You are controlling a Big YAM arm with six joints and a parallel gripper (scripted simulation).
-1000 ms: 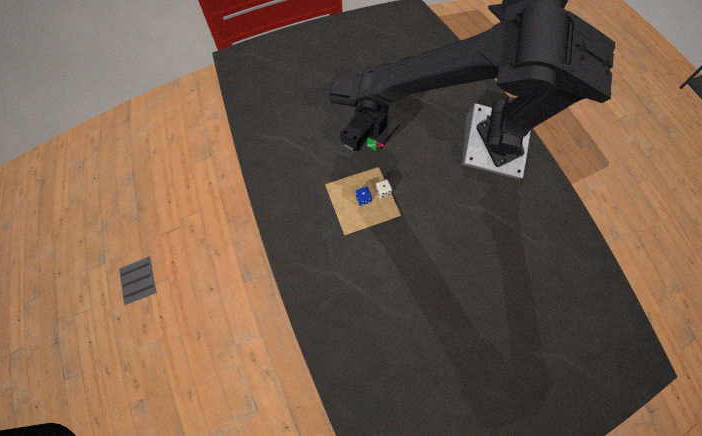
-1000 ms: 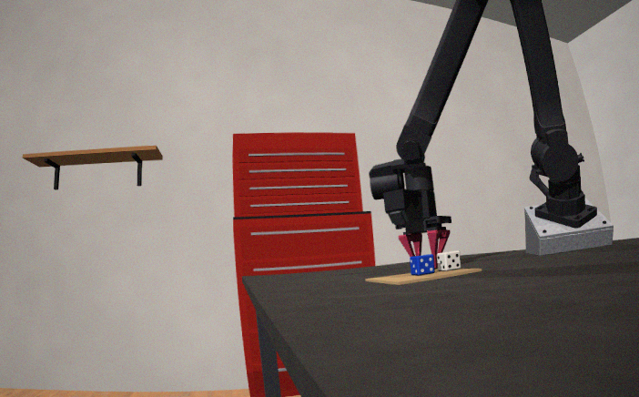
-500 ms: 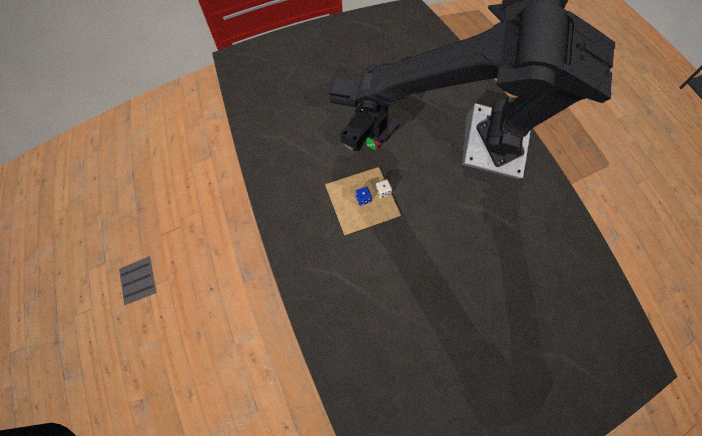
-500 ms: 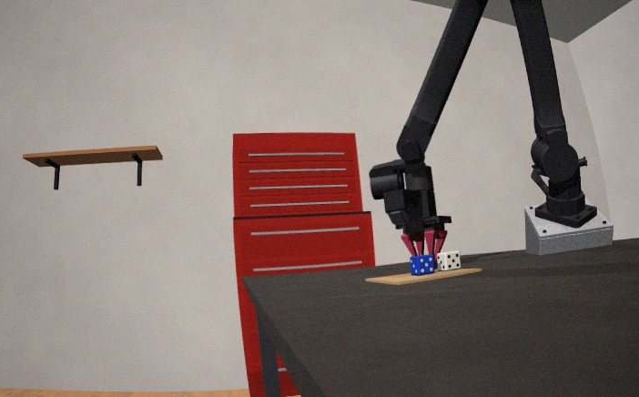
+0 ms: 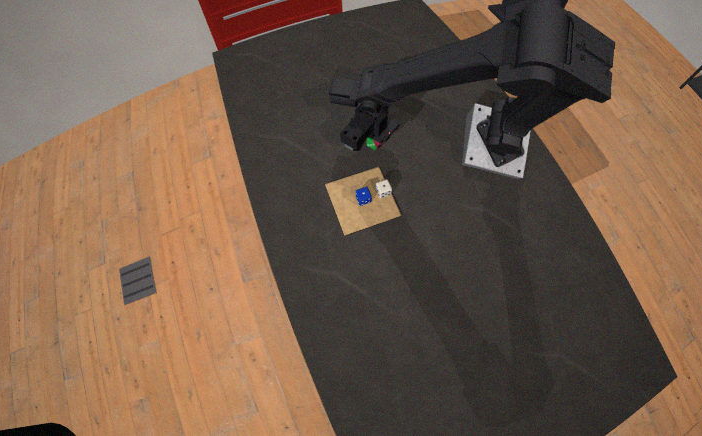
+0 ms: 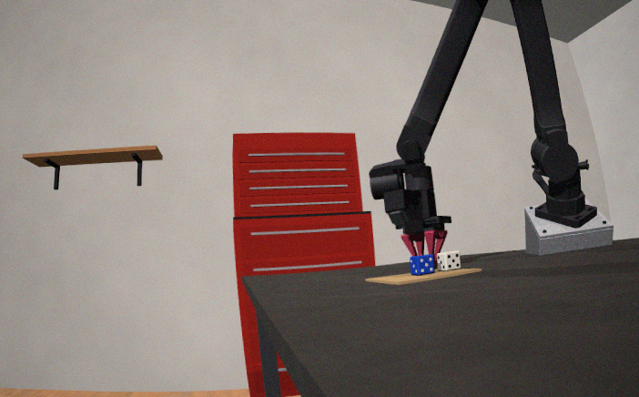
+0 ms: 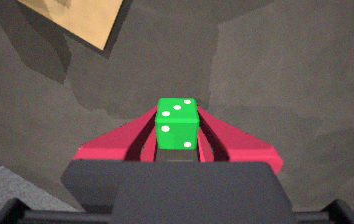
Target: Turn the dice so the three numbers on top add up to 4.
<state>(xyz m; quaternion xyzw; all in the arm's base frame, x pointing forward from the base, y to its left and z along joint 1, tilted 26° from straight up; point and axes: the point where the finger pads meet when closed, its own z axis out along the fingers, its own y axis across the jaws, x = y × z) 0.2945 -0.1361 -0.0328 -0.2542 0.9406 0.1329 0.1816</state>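
My hand is 80 mm short of the blue die, 140 mm to the right of it and 10 mm below it. The rest, counted from my hand: white die: 30 mm ahead, 140 mm to the left, 10 mm above; green die: right at my hand; tan mat: 90 mm ahead, 140 mm to the left, 10 mm below.
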